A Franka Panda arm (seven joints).
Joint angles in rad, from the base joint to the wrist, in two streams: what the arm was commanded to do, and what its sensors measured. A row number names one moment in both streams.
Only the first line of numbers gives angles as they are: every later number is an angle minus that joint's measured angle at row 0.
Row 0, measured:
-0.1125 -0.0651 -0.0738 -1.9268 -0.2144 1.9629 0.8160
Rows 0 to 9, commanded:
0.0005 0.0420 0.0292 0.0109 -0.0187 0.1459 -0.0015
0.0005 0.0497 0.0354 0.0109 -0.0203 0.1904 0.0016
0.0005 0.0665 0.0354 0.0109 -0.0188 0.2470 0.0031
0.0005 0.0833 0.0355 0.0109 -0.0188 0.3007 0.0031
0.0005 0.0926 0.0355 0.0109 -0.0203 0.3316 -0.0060
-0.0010 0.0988 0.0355 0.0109 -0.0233 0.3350 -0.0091
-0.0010 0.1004 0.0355 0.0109 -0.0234 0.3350 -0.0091
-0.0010 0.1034 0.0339 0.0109 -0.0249 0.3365 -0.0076
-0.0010 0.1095 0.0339 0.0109 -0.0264 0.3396 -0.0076
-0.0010 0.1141 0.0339 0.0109 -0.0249 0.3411 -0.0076
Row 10, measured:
0.0043 0.1033 0.0293 0.0003 -0.0009 0.3272 -0.0014
